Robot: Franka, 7 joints.
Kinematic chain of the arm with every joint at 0, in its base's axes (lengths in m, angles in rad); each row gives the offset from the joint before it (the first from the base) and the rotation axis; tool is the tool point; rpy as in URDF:
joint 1: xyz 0 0 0.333 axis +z
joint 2: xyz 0 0 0 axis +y
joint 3: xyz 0 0 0.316 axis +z
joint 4: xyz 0.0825 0 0 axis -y
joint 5: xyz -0.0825 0 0.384 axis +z
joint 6: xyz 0 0 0 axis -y
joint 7: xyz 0.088 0 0 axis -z
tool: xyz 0 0 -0.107 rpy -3.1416 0 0
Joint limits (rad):
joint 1: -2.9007..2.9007
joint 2: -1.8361..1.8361
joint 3: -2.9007..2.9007
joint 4: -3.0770..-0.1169
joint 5: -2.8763..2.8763
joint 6: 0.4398..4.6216
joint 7: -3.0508..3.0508
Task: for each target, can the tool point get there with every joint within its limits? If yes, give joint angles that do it. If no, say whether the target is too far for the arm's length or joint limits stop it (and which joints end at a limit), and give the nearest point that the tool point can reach.
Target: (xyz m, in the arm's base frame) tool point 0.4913 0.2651 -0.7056
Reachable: no: too far | nearest point 0.3893 0.2101 -0.3364 | short by 0.387 m
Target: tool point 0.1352 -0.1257 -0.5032
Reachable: no: joint limits stop it (at a limit: joint 2) | nearest point 0.1511 -0.1405 -0.3552 | short by 0.150 m
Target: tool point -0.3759 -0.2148 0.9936
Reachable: yes | joints 0.3028 -0.9239 0.0962 -0.6934 -1.9523 1.2788 2.1754
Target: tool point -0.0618 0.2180 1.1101
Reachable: yes | joints 1.1172 0.1943 2.1469 -0.3990 0.9326 3.4832 0.6402
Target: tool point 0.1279 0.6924 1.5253
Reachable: no: too far | nearest point 0.0792 0.4290 1.0717 | short by 0.527 m
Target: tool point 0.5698 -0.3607 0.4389
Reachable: yes | joints -0.3416 0.4963 -0.4393 -1.4138 -2.1978 3.3800 1.8822
